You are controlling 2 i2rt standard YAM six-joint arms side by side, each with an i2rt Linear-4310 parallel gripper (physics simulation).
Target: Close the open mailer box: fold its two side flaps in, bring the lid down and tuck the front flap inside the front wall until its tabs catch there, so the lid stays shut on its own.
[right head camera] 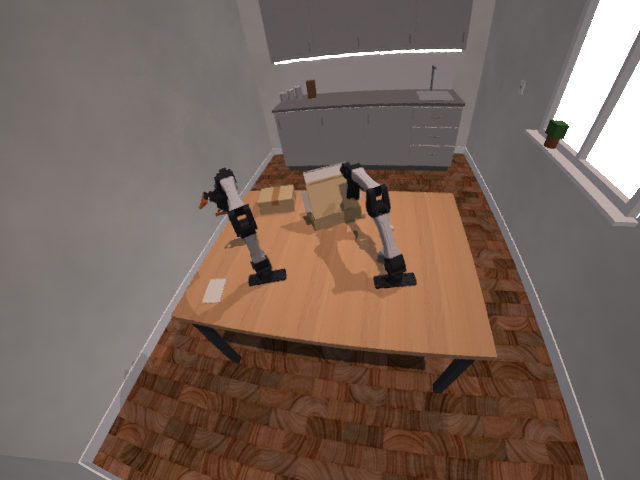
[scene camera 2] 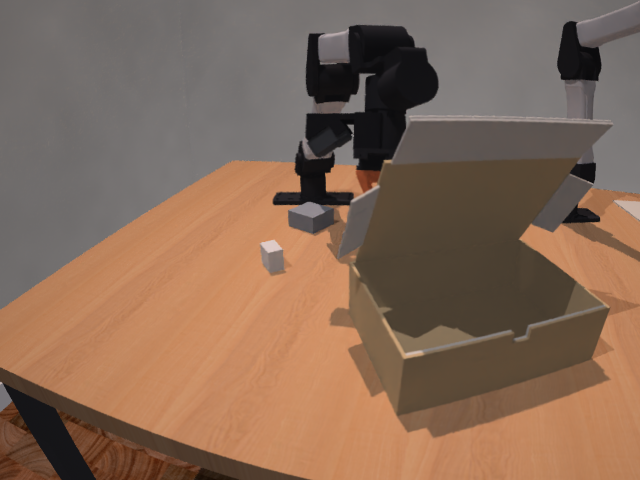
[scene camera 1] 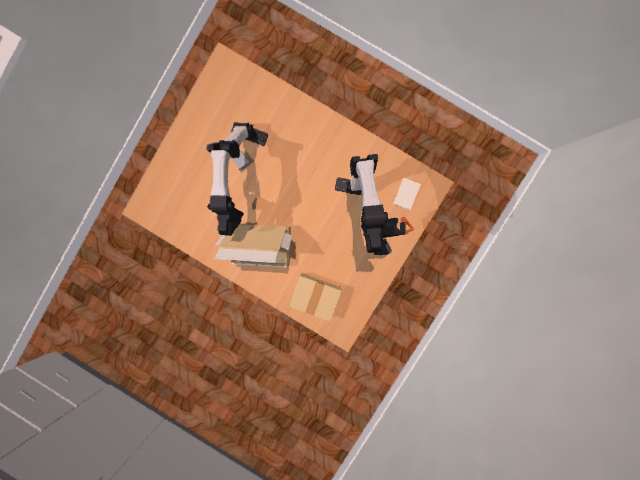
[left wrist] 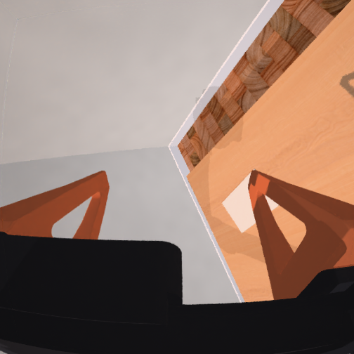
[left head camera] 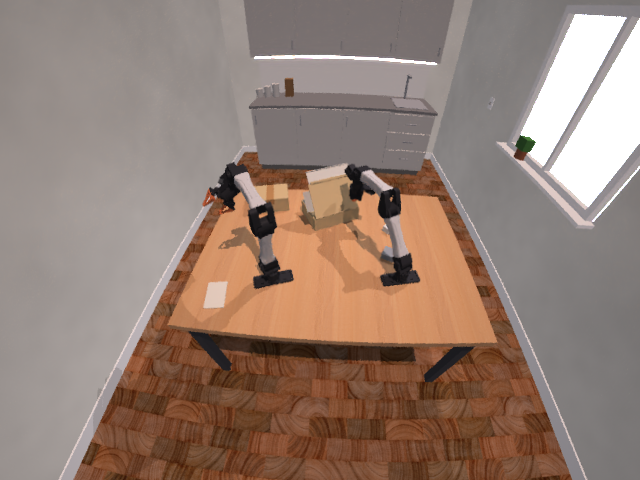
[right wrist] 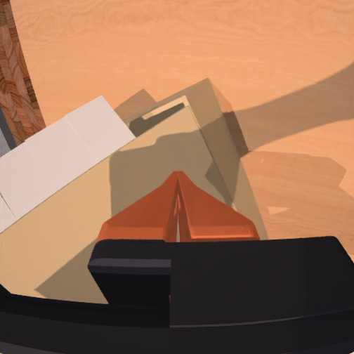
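Pixels of known places: left gripper, fingertip midpoint: [right head camera: 207, 212] [scene camera 1: 403, 230] [left head camera: 211, 209]; right gripper, fingertip midpoint: [right head camera: 353, 200] [scene camera 2: 380, 226] [scene camera 1: 236, 225] [left head camera: 353, 201]; left arm's base, origin of the base link: [right head camera: 267, 277] [scene camera 1: 353, 187] [left head camera: 273, 279]; right arm's base, origin of the base link: [right head camera: 394, 281] [scene camera 2: 313, 200] [scene camera 1: 249, 134] [left head camera: 400, 278].
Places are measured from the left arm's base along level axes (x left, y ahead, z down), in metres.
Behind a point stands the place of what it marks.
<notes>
The tan mailer box [left head camera: 330, 219] @[y 0.299, x -0.391, z -0.059 m] [right head camera: 336, 218] @[y 0.305, x -0.428, z -0.052 m] [scene camera 2: 491, 372] @[y 0.522, x -0.438, z -0.035 m] stands open. Its lid [left head camera: 328, 196] @[y 0.359, x -0.394, z -0.183 m] [right head camera: 324, 198] @[y 0.351, x -0.377, z -0.176 m] [scene camera 1: 255, 237] @[y 0.366, x -0.423, z -0.187 m] [scene camera 2: 465, 201] @[y 0.375, x -0.442, z -0.190 m] [right wrist: 60, 215] is raised and slanted, with the white front flap [left head camera: 325, 174] @[y 0.436, x -0.397, z -0.284 m] [scene camera 1: 248, 253] @[y 0.435, x -0.413, z -0.281 m] [scene camera 2: 501, 142] @[y 0.444, x -0.434, z -0.283 m] [right wrist: 80, 127] at its upper edge. In scene camera 2, one white side flap [scene camera 2: 359, 222] @[y 0.404, x -0.583, z -0.179 m] sticks out at the lid's left, another side flap [scene camera 2: 563, 206] @[y 0.356, x -0.271, z -0.172 m] at its right. My right gripper [scene camera 2: 368, 180] [right wrist: 177, 179] is shut and empty, at the lid's outer side; contact cannot be told. My left gripper [left head camera: 217, 203] @[y 0.199, x 0.219, z -0.340 m] [scene camera 1: 406, 225] @[y 0.199, x 0.219, z -0.340 m] [left wrist: 178, 178] is open and empty, far from the box.
A taped carton [left head camera: 279, 196] @[y 0.552, x -0.132, z -0.102 m] [right head camera: 276, 199] @[y 0.546, x -0.084, z -0.102 m] [scene camera 1: 315, 297] @[y 0.612, x -0.079, z -0.102 m] stands near the mailer box. A white block [scene camera 2: 272, 256] @[y 0.190, x -0.704, z -0.031 m] and a grey block [scene camera 2: 311, 218] @[y 0.032, x -0.631, z -0.034 m] [scene camera 1: 240, 161] @[y -0.008, x -0.627, z -0.036 m] lie near the right arm. A white sheet [left head camera: 215, 294] @[y -0.023, x 0.292, z -0.005 m] [scene camera 1: 407, 193] @[y -0.025, x 0.292, z -0.005 m] lies near the left arm.
</notes>
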